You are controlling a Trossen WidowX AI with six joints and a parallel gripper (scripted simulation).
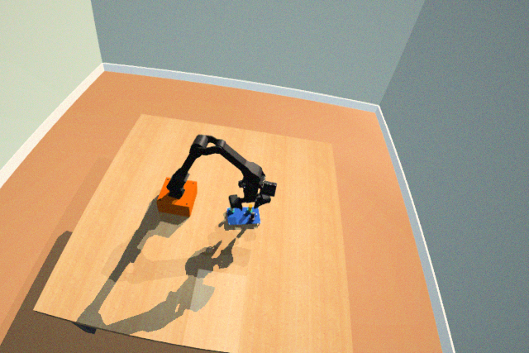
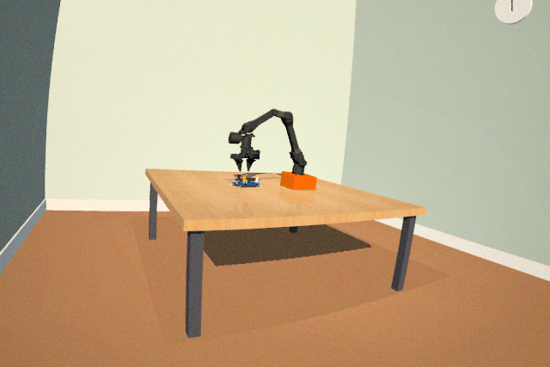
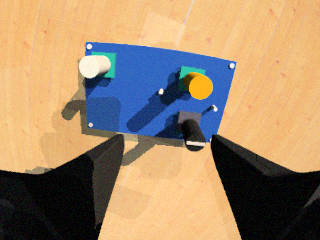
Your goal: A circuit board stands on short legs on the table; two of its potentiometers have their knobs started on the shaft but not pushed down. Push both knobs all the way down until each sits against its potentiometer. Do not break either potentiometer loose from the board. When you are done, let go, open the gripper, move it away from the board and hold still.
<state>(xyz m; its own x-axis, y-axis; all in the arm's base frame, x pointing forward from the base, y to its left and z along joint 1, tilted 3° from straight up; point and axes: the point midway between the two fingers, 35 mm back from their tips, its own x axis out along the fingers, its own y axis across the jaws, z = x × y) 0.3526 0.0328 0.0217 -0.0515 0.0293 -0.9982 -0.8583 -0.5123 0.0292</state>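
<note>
Right now the black knob is 30 mm ahead of my gripper tip and 30 mm below it. The rest, counted from my gripper tip: orange knob (40 mm to the left, 40 mm below).
</note>
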